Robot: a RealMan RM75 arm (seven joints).
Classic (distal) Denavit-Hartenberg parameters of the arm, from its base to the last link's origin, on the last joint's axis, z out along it. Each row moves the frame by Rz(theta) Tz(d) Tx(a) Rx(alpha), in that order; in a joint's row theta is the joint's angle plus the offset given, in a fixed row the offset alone. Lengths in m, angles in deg.
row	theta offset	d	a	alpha
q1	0	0.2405	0	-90
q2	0	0	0	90
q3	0	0.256	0	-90
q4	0	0	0	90
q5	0	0.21	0	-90
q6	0	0	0	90
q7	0	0.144	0	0
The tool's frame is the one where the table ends.
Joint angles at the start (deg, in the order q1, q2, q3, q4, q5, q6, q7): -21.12, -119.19, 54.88, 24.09, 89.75, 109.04, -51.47
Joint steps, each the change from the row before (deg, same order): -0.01, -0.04, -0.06, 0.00, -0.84, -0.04, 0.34; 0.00, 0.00, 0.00, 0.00, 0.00, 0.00, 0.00; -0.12, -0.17, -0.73, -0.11, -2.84, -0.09, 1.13; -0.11, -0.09, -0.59, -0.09, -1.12, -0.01, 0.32; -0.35, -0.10, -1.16, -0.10, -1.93, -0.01, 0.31; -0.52, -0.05, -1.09, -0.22, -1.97, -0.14, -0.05; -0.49, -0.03, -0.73, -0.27, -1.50, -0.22, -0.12; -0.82, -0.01, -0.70, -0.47, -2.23, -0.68, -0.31; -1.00, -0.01, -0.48, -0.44, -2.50, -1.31, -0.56; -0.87, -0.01, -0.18, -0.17, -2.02, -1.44, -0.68; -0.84, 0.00, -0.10, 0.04, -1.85, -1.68, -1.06
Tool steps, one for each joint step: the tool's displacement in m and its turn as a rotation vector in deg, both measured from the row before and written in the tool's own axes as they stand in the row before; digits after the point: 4 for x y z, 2 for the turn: 0.0015, -0.0014, 0.0002, 0.56, 0.65, 0.62; 0.0000, 0.0000, 0.0000, 0.00, 0.00, 0.00; 0.0059, -0.0054, 0.0003, 2.29, 2.49, 2.16; 0.0027, -0.0028, 0.0001, 1.11, 1.14, 0.80; 0.0055, -0.0058, 0.0004, 1.91, 1.99, 1.36; 0.0054, -0.0064, 0.0010, 1.87, 1.92, 0.98; 0.0037, -0.0050, 0.0014, 1.37, 1.39, 0.57; 0.0044, -0.0076, 0.0030, 1.92, 1.71, 0.53; 0.0039, -0.0091, 0.0044, 2.21, 1.49, 0.32; 0.0028, -0.0079, 0.0046, 1.78, 0.92, 0.08; 0.0025, -0.0080, 0.0048, 1.74, 0.65, -0.26
